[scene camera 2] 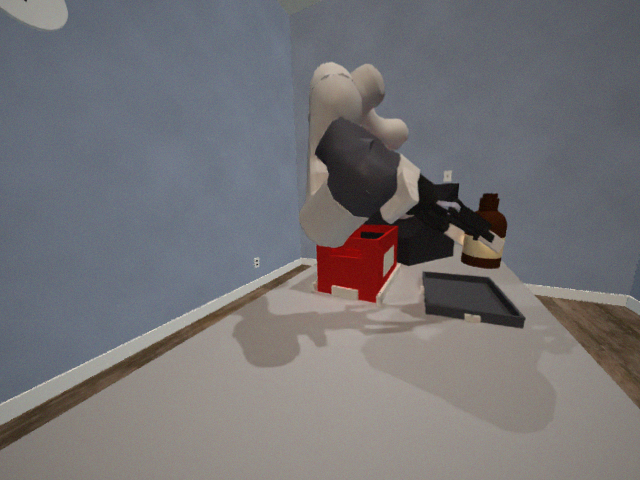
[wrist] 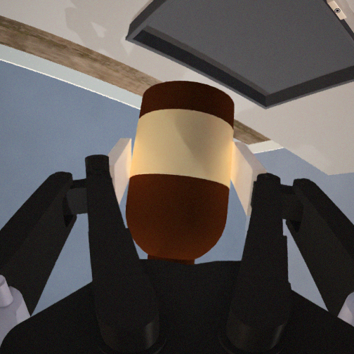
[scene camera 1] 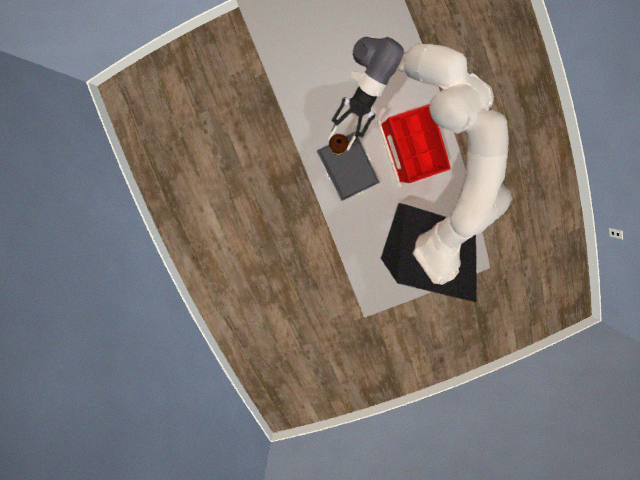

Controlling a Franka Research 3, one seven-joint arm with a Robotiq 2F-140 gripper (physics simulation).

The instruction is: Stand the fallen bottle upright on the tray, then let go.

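Observation:
The brown bottle [scene camera 1: 338, 143] [scene camera 2: 497, 222] [wrist: 182, 145] with a cream label is close to upright, neck up; its top leans slightly right in scene camera 2. My gripper [scene camera 1: 342, 138] [scene camera 2: 476, 240] [wrist: 181, 156] is shut on it, with pale fingertips on both sides of the label. The bottle is held in the air, its base higher than the tray. The dark grey tray [scene camera 1: 351, 173] [scene camera 2: 465, 294] [wrist: 240, 45] lies flat on the table. From above, the bottle overlaps the tray's upper left corner. The exact gap between base and tray cannot be told.
A red crate [scene camera 1: 421, 147] [scene camera 2: 346, 268] with compartments stands beside the tray, near the arm. The black robot base [scene camera 1: 408, 248] [scene camera 2: 423, 242] stands farther along the table. The table's long edge [scene camera 1: 310, 175] runs close past the tray's outer side.

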